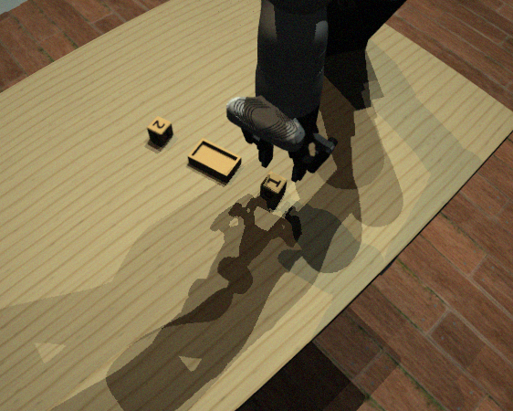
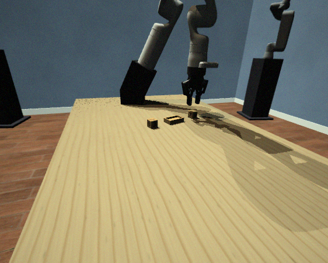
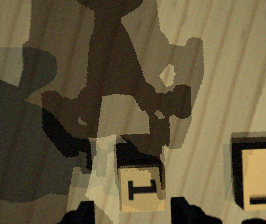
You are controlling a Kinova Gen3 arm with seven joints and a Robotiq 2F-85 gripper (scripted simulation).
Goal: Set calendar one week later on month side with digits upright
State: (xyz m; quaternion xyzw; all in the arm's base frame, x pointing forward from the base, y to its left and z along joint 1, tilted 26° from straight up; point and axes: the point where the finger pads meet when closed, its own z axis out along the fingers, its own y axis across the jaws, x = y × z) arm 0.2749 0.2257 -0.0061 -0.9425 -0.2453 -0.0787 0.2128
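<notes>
The cube lies 19 cm to the right of my hand, 12 cm ahead of it and 6 cm below it. Round my hand: wooden tray: 9 cm to the right, 6 cm below, 6 cm ahead.
</notes>
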